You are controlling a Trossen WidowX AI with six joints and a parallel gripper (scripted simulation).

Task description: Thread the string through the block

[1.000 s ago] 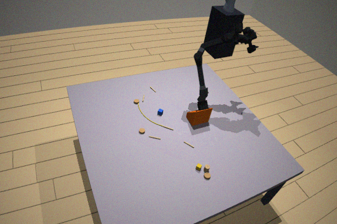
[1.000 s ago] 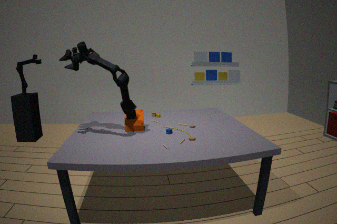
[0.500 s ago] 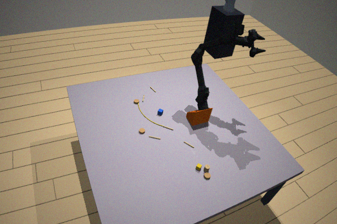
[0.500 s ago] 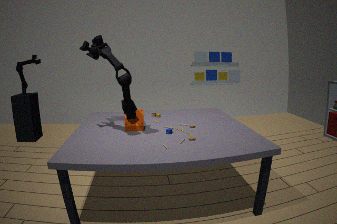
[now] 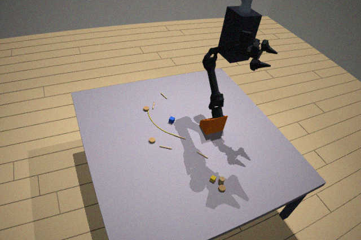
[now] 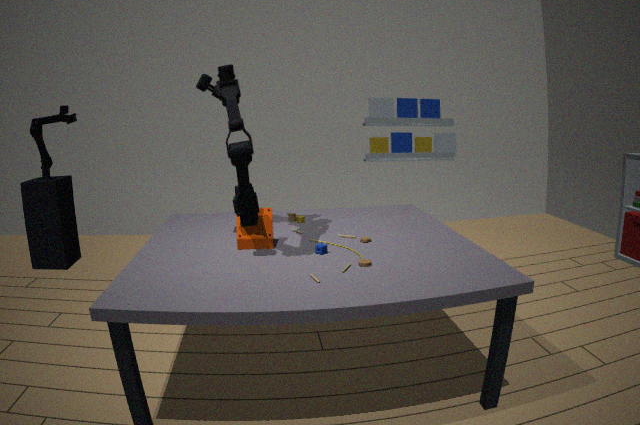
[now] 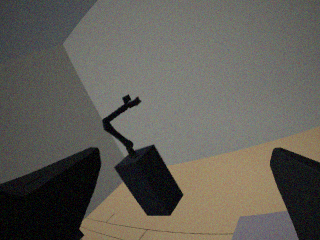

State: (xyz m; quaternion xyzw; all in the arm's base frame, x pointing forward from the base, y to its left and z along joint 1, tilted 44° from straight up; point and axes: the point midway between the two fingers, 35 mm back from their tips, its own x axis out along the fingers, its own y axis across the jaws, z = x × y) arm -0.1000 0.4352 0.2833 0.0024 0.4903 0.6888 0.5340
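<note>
My gripper tip is now 39 cm short of the blue cube, 30 cm to the left of it and 59 cm above it. Also, from my gripper tip: wooden block 34 cm ahead, 23 cm to the left, 59 cm below; yellow cube 38 cm ahead, 20 cm to the left, 59 cm below; thin wooden stick 42 cm ahead, 17 cm to the right, 60 cm below.
</note>
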